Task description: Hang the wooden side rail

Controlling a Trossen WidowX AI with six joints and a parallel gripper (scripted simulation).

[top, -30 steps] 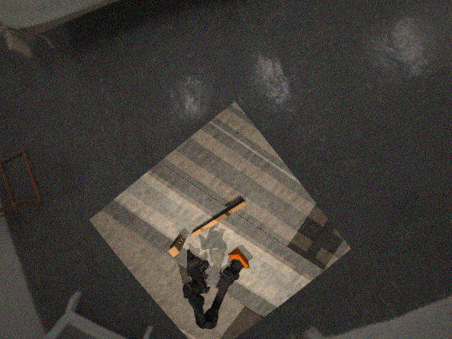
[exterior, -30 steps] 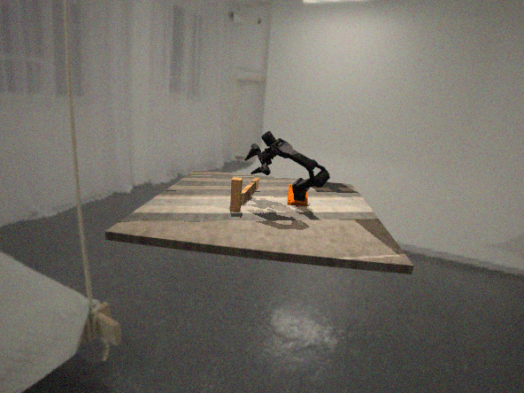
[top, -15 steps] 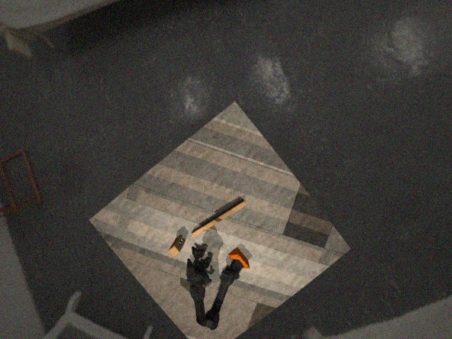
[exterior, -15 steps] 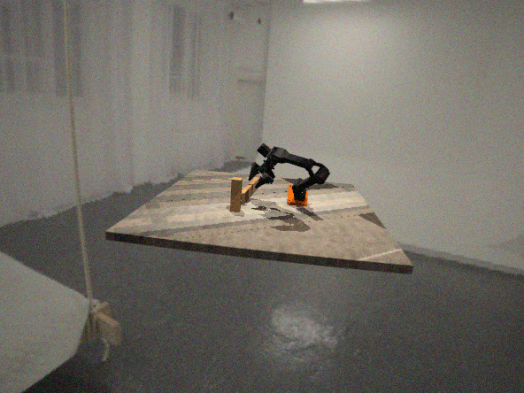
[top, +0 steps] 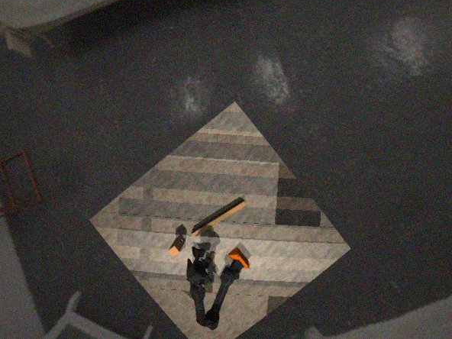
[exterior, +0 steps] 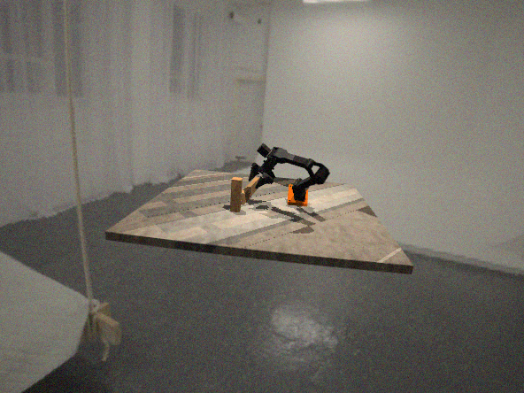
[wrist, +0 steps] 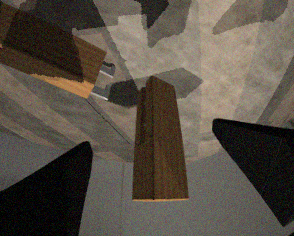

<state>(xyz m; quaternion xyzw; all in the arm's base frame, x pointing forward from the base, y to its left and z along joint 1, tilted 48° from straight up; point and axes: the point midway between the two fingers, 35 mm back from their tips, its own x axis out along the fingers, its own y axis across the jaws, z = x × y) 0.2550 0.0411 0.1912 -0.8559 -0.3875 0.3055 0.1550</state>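
My gripper tip is 7 cm short of the headboard post, 6 cm to the right of it and 5 cm above it.
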